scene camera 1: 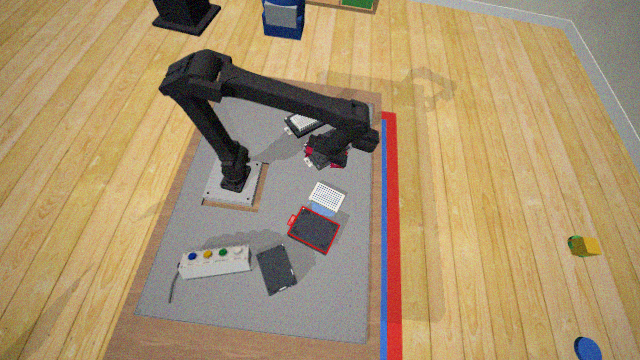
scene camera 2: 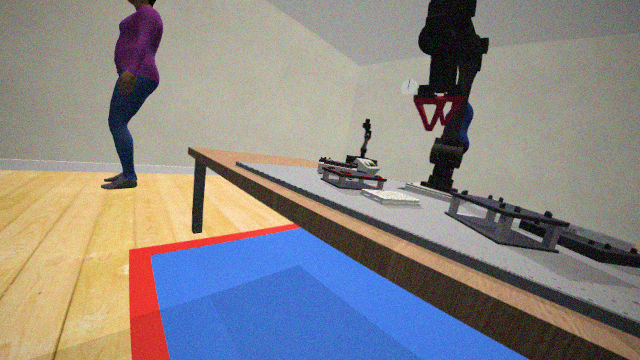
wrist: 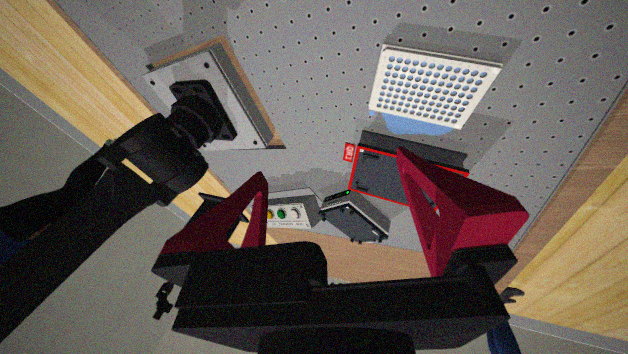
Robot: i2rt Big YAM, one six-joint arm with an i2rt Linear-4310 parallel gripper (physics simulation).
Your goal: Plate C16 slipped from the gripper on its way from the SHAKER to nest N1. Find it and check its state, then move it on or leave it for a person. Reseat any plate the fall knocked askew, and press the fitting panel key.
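Seen in the pictures: gripper, fingertip midpoint: [scene camera 1: 318,161] [scene camera 2: 436,128] [wrist: 327,166]; arm's base, link origin: [scene camera 1: 236,177] [scene camera 2: 438,189] [wrist: 208,110].
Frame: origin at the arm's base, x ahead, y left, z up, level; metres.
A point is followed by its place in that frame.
A white well plate [scene camera 1: 327,196] @[x 0.377, y 0.029, z -0.011 m] [scene camera 2: 391,196] @[x 0.396, y 0.042, z -0.011 m] [wrist: 434,87] @[x 0.385, y 0.034, z -0.011 m] lies flat on the grey pegboard, wells up and blue inside; a blue spill [scene camera 1: 322,209] @[x 0.371, y -0.026, z -0.024 m] [wrist: 415,125] @[x 0.371, y -0.033, z -0.024 m] spreads from its side towards the red-rimmed QR1 nest [scene camera 1: 314,230] @[x 0.361, y -0.127, z 0.015 m] [scene camera 2: 353,175] @[x 0.413, y -0.074, z 0.014 m] [wrist: 380,172] @[x 0.328, y -0.103, z 0.015 m]. No plate shows on QR1. No ID is readable on the plate. My gripper [scene camera 1: 325,156] @[x 0.312, y 0.075, z 0.171 m] [scene camera 2: 436,126] @[x 0.312, y 0.075, z 0.171 m] [wrist: 327,166] @[x 0.312, y 0.075, z 0.171 m] is open and empty, high above the board. It hides most of N1 in scene camera 1; N1's platform [scene camera 2: 510,207] @[x 0.330, y 0.257, z 0.029 m] shows in scene camera 2. Another white plate [scene camera 1: 304,122] @[x 0.191, y 0.339, z 0.019 m] on N2 is partly hidden by the arm.
The key panel [scene camera 1: 215,262] @[x 0.074, y -0.327, z 0.054 m] [wrist: 290,215] @[x 0.119, y -0.272, z 0.046 m] has blue, yellow, green and white keys. Beside it stands a dark device [scene camera 1: 276,270] @[x 0.272, y -0.298, z 0.030 m] [wrist: 356,220] @[x 0.282, y -0.259, z 0.030 m] with a green light, seemingly the shaker. My arm's base plate [scene camera 1: 212,187] @[x -0.071, y -0.067, z 0.004 m] is left of the plate. A person [scene camera 2: 137,50] stands beyond the table.
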